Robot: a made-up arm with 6 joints.
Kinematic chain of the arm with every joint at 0, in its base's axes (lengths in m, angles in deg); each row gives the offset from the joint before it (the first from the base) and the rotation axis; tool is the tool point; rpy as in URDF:
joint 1: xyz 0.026 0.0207 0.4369 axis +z
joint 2: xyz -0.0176 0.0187 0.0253 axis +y
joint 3: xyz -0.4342 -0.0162 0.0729 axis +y
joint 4: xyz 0.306 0.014 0.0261 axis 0.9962 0 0.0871
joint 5: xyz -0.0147 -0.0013 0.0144 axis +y
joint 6: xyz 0.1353 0.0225 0.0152 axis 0.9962 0 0.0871
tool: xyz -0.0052 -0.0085 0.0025 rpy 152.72 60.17 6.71
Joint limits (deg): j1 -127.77..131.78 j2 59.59..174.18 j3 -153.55..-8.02 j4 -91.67..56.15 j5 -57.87..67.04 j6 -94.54..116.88
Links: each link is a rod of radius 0.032 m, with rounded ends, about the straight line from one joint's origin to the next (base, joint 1, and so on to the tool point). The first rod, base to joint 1, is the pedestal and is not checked.
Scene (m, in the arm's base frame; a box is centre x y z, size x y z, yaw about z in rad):
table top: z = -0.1
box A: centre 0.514 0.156 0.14 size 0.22 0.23 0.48 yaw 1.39
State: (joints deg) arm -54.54 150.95 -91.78 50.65 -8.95 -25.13
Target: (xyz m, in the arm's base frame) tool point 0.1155 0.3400 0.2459
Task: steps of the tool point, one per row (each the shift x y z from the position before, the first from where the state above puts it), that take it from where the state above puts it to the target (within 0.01 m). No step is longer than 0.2 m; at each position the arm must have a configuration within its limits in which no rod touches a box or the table.
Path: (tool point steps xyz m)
1: 0.1434 0.1016 0.0767
2: 0.0964 0.1366 0.0737
3: 0.0468 0.1471 0.0709
4: 0.0208 0.1389 -0.0240
5: -0.0056 0.1318 -0.0191
6: -0.0264 0.1241 -0.0110
7: -0.0453 0.1186 -0.0010
8: -0.0747 0.0329 -0.0688
9: -0.0836 0.0199 -0.0540
10: -0.0859 0.0068 -0.0394
11: -0.0828 -0.0053 -0.0263
12: -0.0759 -0.0163 -0.0156
13: -0.0666 -0.0261 -0.0069
14: -0.0559 -0.0349 0.0002

